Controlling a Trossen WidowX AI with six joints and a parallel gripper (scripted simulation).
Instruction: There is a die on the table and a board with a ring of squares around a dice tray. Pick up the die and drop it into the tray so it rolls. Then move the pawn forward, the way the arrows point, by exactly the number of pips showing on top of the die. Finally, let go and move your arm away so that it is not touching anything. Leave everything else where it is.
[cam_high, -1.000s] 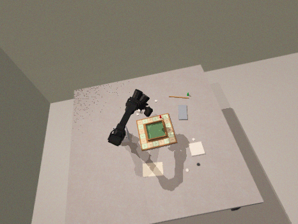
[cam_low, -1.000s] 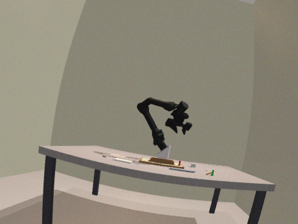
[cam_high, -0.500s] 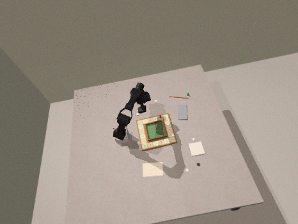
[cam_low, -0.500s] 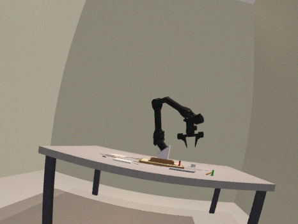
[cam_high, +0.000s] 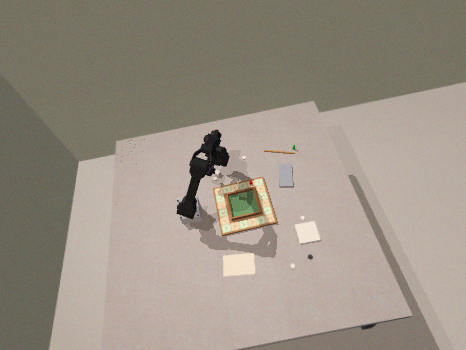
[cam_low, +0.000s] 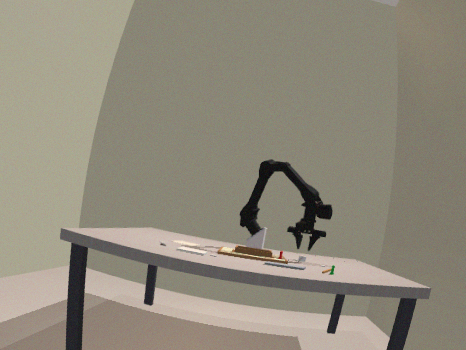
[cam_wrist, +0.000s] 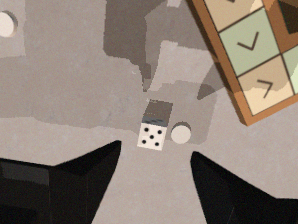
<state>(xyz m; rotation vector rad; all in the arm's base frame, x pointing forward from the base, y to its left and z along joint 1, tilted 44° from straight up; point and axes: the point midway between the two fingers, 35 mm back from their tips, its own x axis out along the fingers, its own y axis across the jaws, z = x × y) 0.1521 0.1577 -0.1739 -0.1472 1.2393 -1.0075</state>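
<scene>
Right now the white die is 4 cm below my gripper tip. From my gripper tip the other things lie so: grey card 37 cm ahead, 8 cm to the right, 5 cm below; then red pawn 18 cm ahead, 10 cm to the right, 3 cm below; then black disc 39 cm ahead, 55 cm to the right, 5 cm below.
</scene>
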